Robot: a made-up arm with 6 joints. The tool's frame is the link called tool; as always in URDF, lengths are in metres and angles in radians. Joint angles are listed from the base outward. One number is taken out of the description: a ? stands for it. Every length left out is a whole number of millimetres.
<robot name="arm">
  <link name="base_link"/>
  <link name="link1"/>
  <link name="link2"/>
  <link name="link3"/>
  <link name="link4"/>
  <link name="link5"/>
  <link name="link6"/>
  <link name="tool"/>
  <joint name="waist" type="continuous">
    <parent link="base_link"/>
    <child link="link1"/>
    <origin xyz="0 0 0.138" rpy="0 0 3.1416"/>
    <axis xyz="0 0 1"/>
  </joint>
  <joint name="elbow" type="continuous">
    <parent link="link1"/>
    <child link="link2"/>
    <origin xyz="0 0 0" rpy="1.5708 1.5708 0"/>
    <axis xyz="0 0 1"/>
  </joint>
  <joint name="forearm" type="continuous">
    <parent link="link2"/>
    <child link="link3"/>
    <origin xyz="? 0 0" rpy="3.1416 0 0"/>
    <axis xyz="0 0 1"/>
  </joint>
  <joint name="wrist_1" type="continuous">
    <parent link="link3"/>
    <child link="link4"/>
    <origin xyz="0 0.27 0" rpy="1.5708 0 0"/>
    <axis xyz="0 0 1"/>
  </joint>
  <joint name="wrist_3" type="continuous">
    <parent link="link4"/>
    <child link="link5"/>
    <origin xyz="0 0.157 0" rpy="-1.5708 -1.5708 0"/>
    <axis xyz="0 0 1"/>
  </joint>
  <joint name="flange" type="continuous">
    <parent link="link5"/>
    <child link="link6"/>
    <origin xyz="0 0 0" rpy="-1.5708 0 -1.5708"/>
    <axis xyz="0 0 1"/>
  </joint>
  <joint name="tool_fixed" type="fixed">
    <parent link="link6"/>
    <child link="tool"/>
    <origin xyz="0 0 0" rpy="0 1.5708 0"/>
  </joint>
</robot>
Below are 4 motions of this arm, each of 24 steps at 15 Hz.
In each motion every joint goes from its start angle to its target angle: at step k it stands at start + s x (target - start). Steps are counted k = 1, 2, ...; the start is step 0. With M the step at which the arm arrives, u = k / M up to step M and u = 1 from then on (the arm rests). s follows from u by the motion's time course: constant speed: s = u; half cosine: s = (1 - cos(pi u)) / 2; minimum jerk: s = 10 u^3 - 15 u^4 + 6 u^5.
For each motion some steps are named. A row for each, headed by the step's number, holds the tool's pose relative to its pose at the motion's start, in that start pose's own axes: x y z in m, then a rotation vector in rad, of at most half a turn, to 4 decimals.
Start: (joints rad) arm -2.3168 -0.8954 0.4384 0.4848 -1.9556 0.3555
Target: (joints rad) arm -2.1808 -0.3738 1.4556 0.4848 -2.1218 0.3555
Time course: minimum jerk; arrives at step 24
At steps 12, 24:
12: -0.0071 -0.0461 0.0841 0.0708 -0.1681 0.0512
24: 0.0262 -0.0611 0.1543 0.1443 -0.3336 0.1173

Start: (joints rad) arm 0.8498 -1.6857 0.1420 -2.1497 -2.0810 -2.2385
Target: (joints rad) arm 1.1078 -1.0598 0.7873 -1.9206 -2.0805 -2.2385
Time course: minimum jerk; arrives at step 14
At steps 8, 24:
8: -0.1968 0.0962 -0.0636 -0.0335 0.0162 0.0273
24: -0.3115 0.1591 -0.0567 -0.0512 0.0279 0.0449

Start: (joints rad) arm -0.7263 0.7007 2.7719 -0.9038 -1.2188 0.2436
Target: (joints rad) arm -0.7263 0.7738 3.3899 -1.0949 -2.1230 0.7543
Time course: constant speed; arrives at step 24
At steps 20, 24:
20: -0.0464 0.0899 0.0430 -0.8010 0.3835 0.3569
24: -0.0587 0.1109 0.0467 -0.9750 0.4654 0.4194

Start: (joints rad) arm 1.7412 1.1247 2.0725 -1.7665 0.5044 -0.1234
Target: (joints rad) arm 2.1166 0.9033 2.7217 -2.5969 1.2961 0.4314
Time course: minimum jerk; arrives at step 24
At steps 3, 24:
3: -0.0012 0.0036 -0.0086 0.0134 -0.0062 0.0032
24: -0.1945 0.3835 -0.3280 0.7006 -0.0141 -0.4491

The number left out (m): -0.522
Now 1 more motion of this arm.
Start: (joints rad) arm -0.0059 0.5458 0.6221 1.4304 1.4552 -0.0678
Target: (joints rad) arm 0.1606 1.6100 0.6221 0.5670 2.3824 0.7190
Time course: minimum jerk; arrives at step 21
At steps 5, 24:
5: -0.0054 0.0558 -0.0587 0.0322 -0.0844 -0.0692
24: -0.0838 0.8161 -0.2274 -0.0154 -0.0196 -1.0339

